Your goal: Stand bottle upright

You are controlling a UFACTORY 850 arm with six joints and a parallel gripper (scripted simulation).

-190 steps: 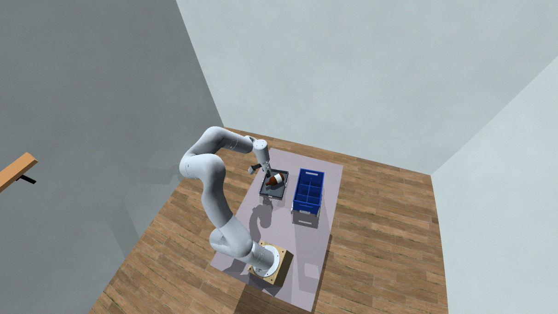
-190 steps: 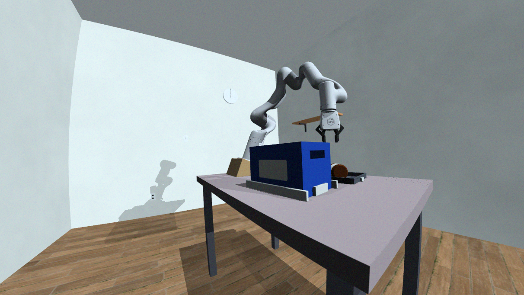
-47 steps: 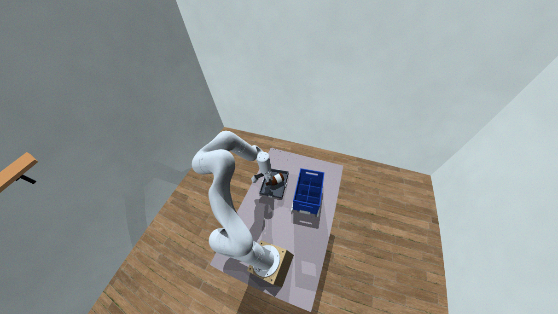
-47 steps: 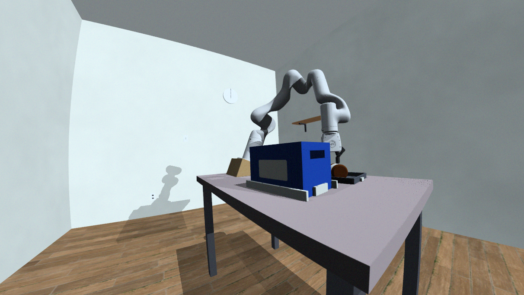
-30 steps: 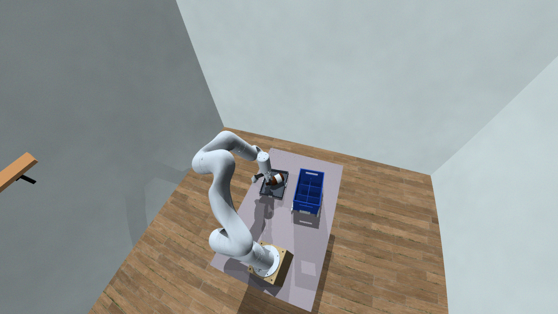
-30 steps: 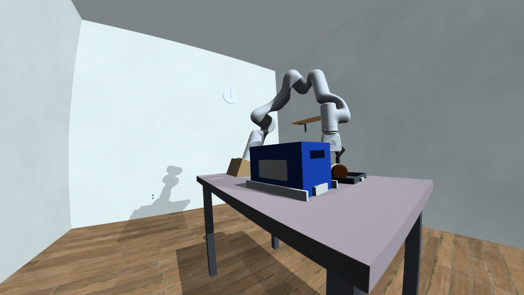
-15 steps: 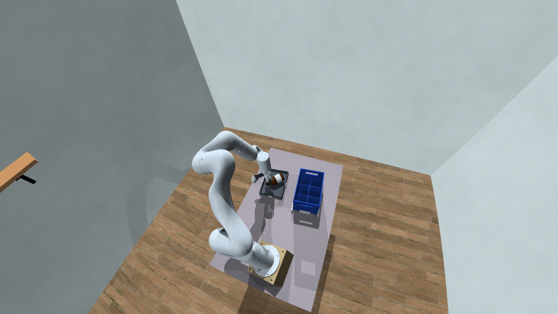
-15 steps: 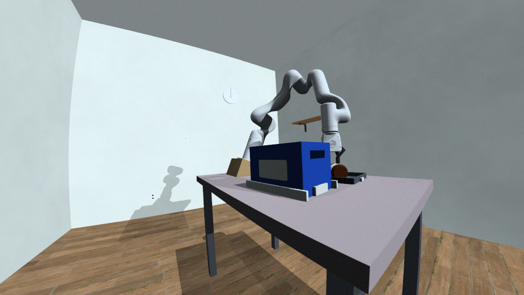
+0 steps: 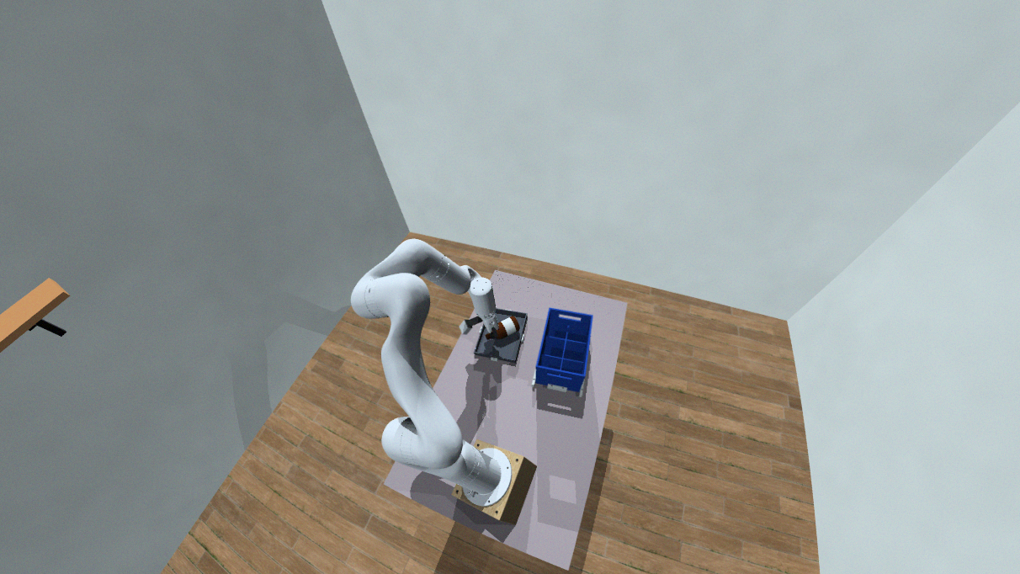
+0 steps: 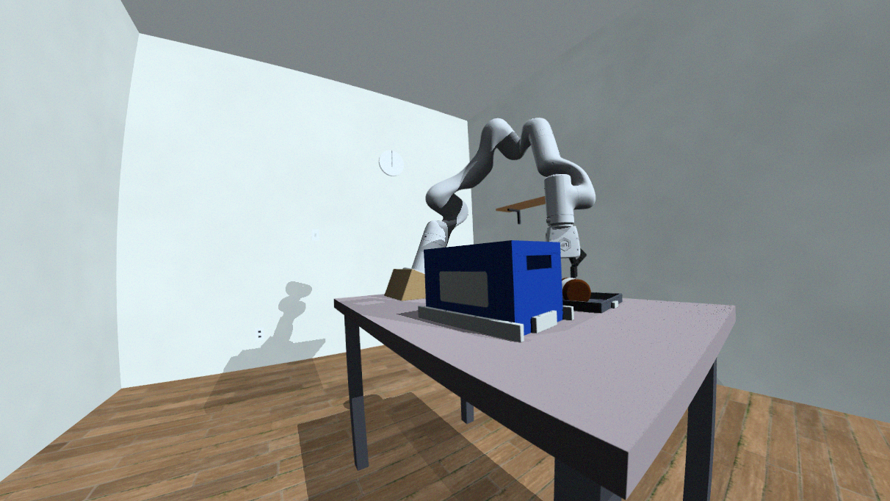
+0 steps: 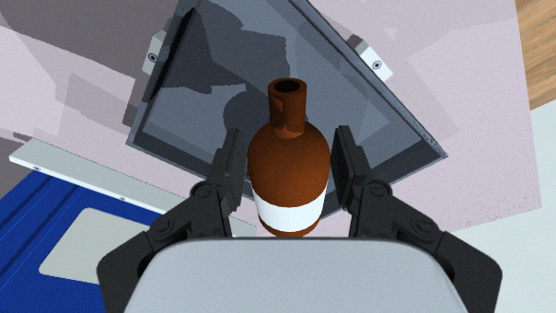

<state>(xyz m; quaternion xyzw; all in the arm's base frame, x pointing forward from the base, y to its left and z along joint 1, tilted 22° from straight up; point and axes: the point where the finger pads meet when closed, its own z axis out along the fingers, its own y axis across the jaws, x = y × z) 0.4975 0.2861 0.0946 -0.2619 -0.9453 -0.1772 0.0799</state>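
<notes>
My hand is 40 mm short of the brown bottle, 30 mm to the left of it and 40 mm above it. Also, from my hand: blue crate: 70 mm ahead, 320 mm to the right; then dark grey tray: 40 mm ahead, 30 mm to the right, 70 mm below.
</notes>
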